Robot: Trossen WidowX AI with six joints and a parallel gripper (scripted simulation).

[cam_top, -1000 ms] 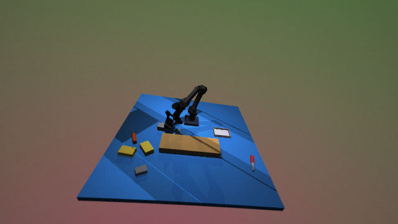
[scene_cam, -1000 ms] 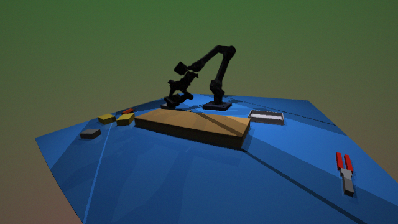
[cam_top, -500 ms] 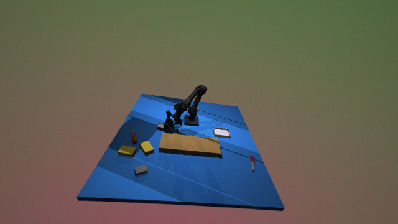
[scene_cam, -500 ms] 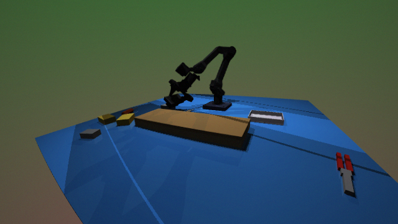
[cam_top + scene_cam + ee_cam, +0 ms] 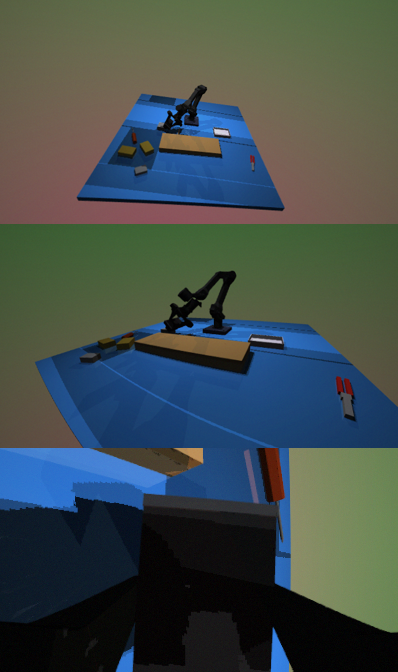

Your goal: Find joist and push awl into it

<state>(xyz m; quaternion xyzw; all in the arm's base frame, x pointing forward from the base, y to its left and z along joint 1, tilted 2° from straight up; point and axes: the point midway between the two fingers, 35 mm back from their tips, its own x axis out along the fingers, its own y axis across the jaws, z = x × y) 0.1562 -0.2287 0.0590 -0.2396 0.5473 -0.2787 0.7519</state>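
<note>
Now: the stud finder 3 cm behind my gripper tip, 2 cm below it and 1 cm to the right of it. Also, from my gripper tip: grey block: 6 cm to the right, 5 cm below, 3 cm behind; then grey tray: 55 cm to the left, 6 cm below, 3 cm ahead.
</note>
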